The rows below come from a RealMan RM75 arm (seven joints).
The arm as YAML. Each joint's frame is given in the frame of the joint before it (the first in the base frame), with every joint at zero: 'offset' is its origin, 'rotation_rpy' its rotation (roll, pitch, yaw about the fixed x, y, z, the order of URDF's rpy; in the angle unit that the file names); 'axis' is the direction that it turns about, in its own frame. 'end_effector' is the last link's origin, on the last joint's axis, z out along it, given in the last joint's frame.
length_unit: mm
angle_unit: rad
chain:
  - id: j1
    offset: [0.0, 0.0, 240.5]
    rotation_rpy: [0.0, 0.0, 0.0]
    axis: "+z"
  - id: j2
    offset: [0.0, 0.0, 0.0]
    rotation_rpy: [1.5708, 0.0, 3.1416]
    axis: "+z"
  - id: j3
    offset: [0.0, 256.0, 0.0]
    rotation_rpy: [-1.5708, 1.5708, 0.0]
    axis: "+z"
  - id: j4
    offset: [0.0, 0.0, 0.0]
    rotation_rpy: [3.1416, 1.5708, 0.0]
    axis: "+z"
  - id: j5
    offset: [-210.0, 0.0, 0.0]
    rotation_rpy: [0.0, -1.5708, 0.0]
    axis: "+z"
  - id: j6
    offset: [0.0, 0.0, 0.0]
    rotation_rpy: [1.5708, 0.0, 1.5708]
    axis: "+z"
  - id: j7
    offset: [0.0, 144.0, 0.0]
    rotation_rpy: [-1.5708, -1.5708, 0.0]
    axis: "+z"
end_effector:
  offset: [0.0, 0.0, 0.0]
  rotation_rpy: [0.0, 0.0, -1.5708]
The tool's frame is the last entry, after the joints.
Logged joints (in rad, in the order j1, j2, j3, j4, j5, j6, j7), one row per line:
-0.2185, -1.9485, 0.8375, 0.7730, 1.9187, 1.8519, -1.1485
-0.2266, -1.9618, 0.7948, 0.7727, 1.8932, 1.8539, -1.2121
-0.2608, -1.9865, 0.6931, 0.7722, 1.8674, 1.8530, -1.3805
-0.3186, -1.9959, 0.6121, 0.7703, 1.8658, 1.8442, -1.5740
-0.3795, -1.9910, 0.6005, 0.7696, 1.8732, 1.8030, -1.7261
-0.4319, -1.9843, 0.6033, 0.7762, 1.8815, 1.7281, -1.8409
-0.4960, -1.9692, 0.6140, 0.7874, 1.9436, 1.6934, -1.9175
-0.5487, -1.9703, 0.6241, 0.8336, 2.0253, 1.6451, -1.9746
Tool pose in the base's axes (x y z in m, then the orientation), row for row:
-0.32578, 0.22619, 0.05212, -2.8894, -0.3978, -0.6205
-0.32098, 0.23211, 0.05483, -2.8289, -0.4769, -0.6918
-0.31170, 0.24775, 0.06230, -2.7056, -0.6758, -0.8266
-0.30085, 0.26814, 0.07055, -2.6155, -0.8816, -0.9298
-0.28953, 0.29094, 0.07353, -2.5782, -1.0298, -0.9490
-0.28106, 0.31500, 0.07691, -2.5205, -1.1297, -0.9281
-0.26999, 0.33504, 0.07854, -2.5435, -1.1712, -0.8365
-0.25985, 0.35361, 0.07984, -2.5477, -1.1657, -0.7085
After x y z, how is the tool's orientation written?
As a rotation vector, in radians.
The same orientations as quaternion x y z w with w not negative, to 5 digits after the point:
-0.96588, -0.13298, -0.20742, 0.07975
-0.95426, -0.16087, -0.23336, 0.09513
-0.92389, -0.23077, -0.28226, 0.11621
-0.89214, -0.30071, -0.31715, 0.11430
-0.87401, -0.34910, -0.32171, 0.10362
-0.85941, -0.38519, -0.31645, 0.11363
-0.86511, -0.39835, -0.28451, 0.10934
-0.87461, -0.40018, -0.24322, 0.12551

